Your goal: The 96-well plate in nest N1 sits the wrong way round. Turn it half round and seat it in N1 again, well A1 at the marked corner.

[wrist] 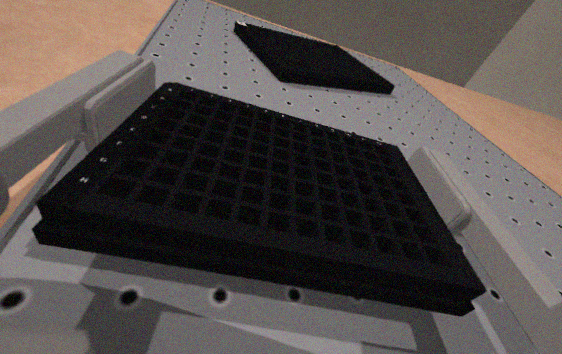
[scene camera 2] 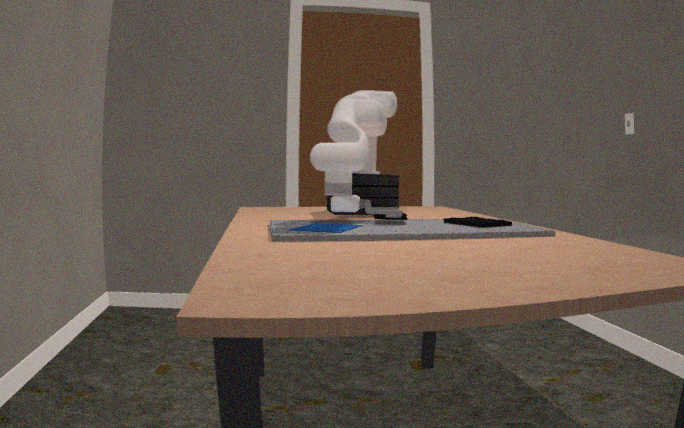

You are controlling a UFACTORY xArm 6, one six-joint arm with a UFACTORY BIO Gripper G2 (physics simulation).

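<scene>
The black 96-well plate point(wrist: 270, 185) fills the middle of the wrist view. Small white row letters run down its left edge, with H at the near end. My gripper point(wrist: 280, 147) point(scene camera 2: 387, 210) is shut on the plate, one finger at the lettered short side and the other at the opposite short side. Shadow and board holes show below the plate's near edge; it looks a little above the board, roughly level. Pale grey shapes lie beneath it. I cannot make out nest N1 or its marked corner. In the scene view the plate is small and dark.
The grey perforated board point(scene camera 2: 413, 235) point(wrist: 320, 107) lies on the wooden table point(scene camera 2: 403, 272). A flat black piece point(scene camera 2: 476, 222) point(wrist: 312, 60) with a white mark at one corner lies beyond the plate. A blue rectangle point(scene camera 2: 325, 227) is on the board's left part. A black ribbed block point(scene camera 2: 375, 189) stands behind.
</scene>
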